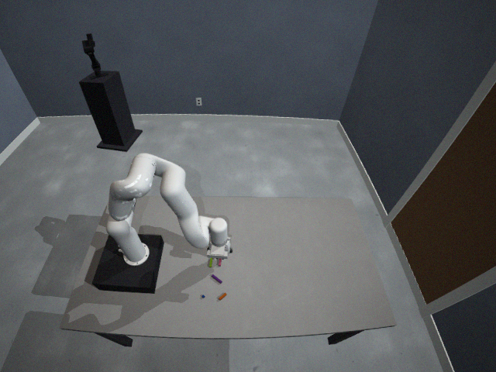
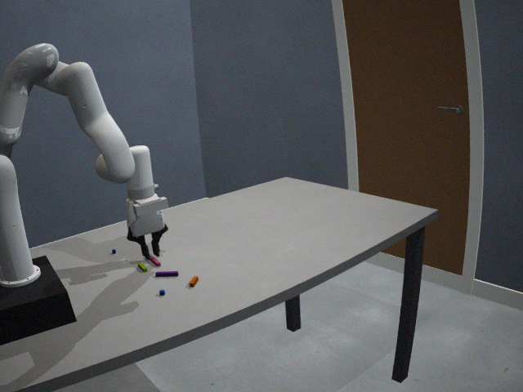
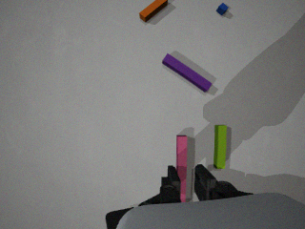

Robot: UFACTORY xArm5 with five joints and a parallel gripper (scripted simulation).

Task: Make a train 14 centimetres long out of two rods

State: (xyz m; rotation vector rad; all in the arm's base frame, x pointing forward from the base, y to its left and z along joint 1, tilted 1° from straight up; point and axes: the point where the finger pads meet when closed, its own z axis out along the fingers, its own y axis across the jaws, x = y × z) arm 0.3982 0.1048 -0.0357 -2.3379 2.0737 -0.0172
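My gripper is now 3 cm above the pink rod. From my hand the other things lie so: lime rod: 4 cm to the right, 4 cm behind, 3 cm below; orange rod: 20 cm to the right, 5 cm ahead, 3 cm below; purple rod: 12 cm to the right, 3 cm below, 1 cm ahead.
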